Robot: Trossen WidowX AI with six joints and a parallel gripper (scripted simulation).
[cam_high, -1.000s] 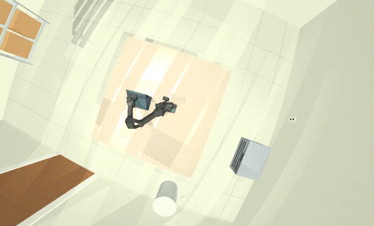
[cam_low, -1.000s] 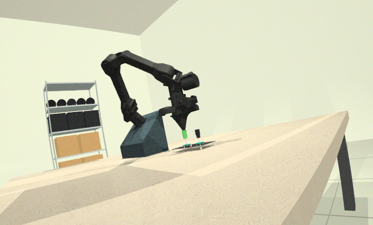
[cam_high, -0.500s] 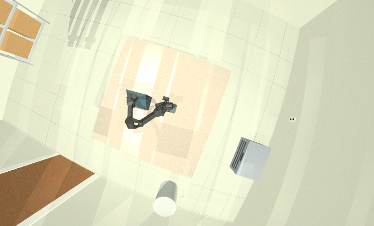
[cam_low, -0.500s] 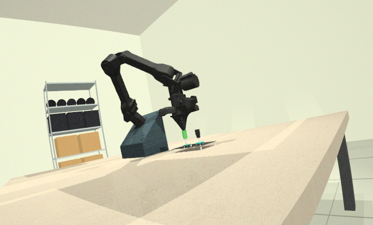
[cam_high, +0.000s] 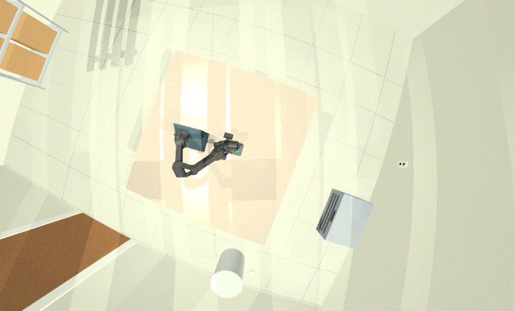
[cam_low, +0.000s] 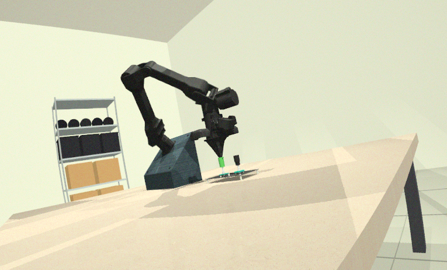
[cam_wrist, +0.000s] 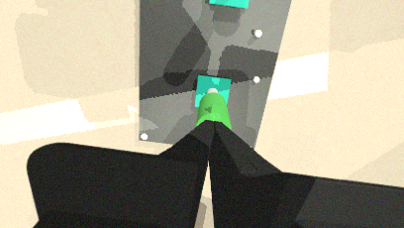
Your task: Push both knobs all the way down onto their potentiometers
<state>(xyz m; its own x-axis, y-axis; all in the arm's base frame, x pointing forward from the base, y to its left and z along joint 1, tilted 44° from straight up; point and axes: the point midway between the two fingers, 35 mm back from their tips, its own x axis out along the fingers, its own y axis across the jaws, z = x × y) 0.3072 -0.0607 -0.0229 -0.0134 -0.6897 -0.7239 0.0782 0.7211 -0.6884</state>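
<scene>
The teal potentiometer is 7 cm ahead of my gripper tip, 4 cm below it and 1 cm to the right of it. Also, from my gripper tip: green knob (2 cm below).
</scene>
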